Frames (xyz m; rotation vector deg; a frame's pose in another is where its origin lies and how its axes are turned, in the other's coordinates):
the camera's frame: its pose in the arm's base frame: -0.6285 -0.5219 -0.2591 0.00 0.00 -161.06
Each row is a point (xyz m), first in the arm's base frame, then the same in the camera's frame.
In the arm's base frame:
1: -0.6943 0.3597 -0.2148
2: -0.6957 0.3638 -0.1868
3: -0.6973 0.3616 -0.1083
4: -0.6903 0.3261 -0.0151
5: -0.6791 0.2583 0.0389
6: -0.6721 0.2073 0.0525
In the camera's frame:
1: -0.2239 -0.8552 0.0443
2: -0.2239 -0.8596 0.0723
3: -0.2217 -0.8580 0.1508
4: -0.2168 -0.8221 0.2440
5: -0.2054 -0.7544 0.2980
6: -0.1954 -0.7039 0.3116

